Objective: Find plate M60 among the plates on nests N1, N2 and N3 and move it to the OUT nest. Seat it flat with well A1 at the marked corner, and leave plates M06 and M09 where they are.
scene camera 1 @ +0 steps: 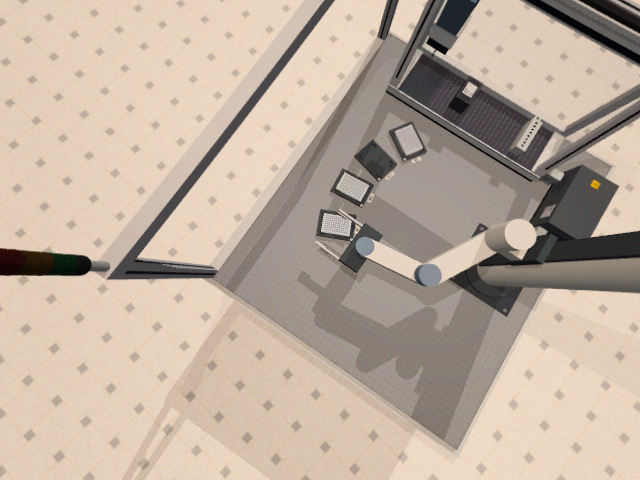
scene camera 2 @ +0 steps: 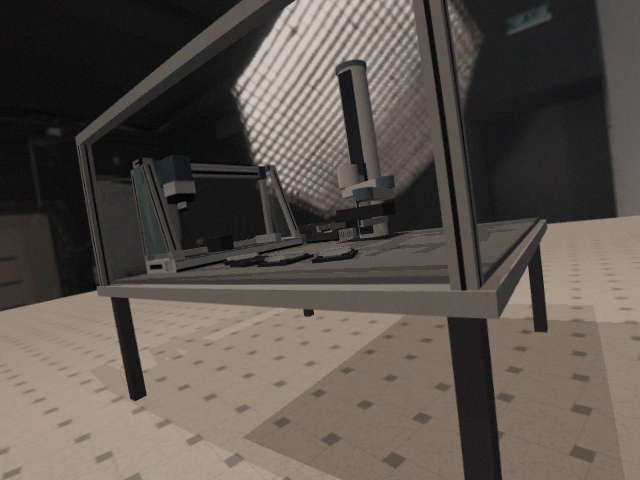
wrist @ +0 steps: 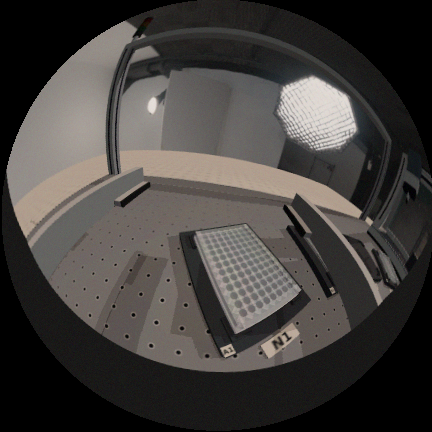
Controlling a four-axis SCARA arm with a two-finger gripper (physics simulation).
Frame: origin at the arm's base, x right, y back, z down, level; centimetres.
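Seen in the pictures: gripper, between the fingertips: (scene camera 1: pixel 327 225) (scene camera 2: pixel 338 226) (wrist: pixel 218 185); arm's base, origin of its link: (scene camera 1: pixel 491 268).
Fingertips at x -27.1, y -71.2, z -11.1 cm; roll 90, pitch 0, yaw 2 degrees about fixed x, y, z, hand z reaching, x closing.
Observation:
Pixels of each thing's middle, then the offset from my fingertips to it. "*": a spot on its surface instead.
- clear plate with round wells, middle of its body: (wrist: pixel 243 264) (scene camera 2: pixel 335 251) (scene camera 1: pixel 336 224) dx +4.3, dy +2.7, dz +7.9 cm
- nest N1, middle of its body: (wrist: pixel 240 268) (scene camera 2: pixel 336 254) (scene camera 1: pixel 336 225) dx +4.3, dy +2.7, dz +8.9 cm
- second plate, middle of its body: (wrist: pixel 328 248) (scene camera 2: pixel 285 256) (scene camera 1: pixel 352 186) dx +22.8, dy -0.9, dz +7.9 cm
- dark nest, middle of its body: (wrist: pixel 362 255) (scene camera 2: pixel 256 260) (scene camera 1: pixel 375 160) dx +40.1, dy +1.0, dz +8.9 cm
- white strip with holes, a spot on its surface: (scene camera 1: pixel 528 134) * dx +83.3, dy +50.4, dz +0.4 cm
- dark box, a spot on its surface: (scene camera 1: pixel 576 201) * dx +66.4, dy +80.1, dz -1.7 cm
A clear plate with round wells (scene camera 1: pixel 336 224) (wrist: pixel 245 265) sits on nest N1 (wrist: pixel 205 290). The nest's A1 tag shows at its near left corner in the wrist view. My gripper (scene camera 1: pixel 328 225) (wrist: pixel 218 185) is open, its fingers wide apart over either side of the N1 nest, with no plate between them. A second plate (scene camera 1: pixel 353 187) sits on the neighbouring nest, partly hidden by my right finger in the wrist view. A dark nest (scene camera 1: pixel 375 160) shows no pale plate. Another plate (scene camera 1: pixel 408 140) sits on the farthest nest. No plate code is readable; the OUT label cannot be read.
A framed station with a dark deck (scene camera 1: pixel 483 121) stands beyond the nests, bearing a small black block and a white strip with holes (scene camera 1: pixel 528 134). A dark box (scene camera 1: pixel 576 201) stands near the arm's column (scene camera 2: pixel 368 124). A frame post (scene camera 2: pixel 447 144) rises at the table corner.

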